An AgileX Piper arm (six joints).
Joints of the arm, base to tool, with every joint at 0 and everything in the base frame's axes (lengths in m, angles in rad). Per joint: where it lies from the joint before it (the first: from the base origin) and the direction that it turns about. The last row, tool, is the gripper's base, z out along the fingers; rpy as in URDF.
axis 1: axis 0 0 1 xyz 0.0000 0.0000 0.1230
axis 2: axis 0 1 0 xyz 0.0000 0.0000 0.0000
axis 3: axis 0 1 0 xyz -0.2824 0.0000 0.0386
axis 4: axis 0.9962 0 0.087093 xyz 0.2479 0.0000 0.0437
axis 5: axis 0 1 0 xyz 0.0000 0.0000 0.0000
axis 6: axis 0.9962 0 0.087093 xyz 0.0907 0.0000 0.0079
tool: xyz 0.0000 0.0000 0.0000 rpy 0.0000 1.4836 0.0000
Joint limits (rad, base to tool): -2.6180..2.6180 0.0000..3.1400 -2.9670..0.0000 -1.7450..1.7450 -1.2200..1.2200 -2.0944..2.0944
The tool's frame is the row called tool.
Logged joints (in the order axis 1, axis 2, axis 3, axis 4, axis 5, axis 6), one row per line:
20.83, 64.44, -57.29, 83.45, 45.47, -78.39
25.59, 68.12, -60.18, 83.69, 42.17, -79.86
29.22, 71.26, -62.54, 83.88, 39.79, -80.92
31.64, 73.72, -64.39, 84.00, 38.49, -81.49
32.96, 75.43, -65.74, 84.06, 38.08, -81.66
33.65, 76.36, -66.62, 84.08, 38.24, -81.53
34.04, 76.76, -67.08, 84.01, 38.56, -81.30
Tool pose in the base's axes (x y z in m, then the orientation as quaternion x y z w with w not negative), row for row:
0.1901, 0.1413, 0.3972, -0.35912, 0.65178, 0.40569, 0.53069
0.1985, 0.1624, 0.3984, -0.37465, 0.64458, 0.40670, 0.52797
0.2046, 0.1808, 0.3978, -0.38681, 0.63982, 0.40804, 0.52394
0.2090, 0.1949, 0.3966, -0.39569, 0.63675, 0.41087, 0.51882
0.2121, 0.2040, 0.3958, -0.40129, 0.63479, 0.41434, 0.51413
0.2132, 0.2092, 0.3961, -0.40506, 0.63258, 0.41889, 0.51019
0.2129, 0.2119, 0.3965, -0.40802, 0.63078, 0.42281, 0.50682
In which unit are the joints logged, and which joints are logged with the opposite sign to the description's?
The joints are logged in degrees. Opposite sign: none.
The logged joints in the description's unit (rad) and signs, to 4 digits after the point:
0.3636, 1.1247, -0.9999, 1.4565, 0.7936, -1.3682
0.4466, 1.1889, -1.0503, 1.4607, 0.7360, -1.3938
0.5100, 1.2437, -1.0915, 1.4640, 0.6945, -1.4123
0.5522, 1.2867, -1.1238, 1.4661, 0.6718, -1.4223
0.5753, 1.3165, -1.1474, 1.4671, 0.6646, -1.4252
0.5873, 1.3327, -1.1627, 1.4675, 0.6674, -1.4230
0.5941, 1.3397, -1.1708, 1.4663, 0.6730, -1.4190

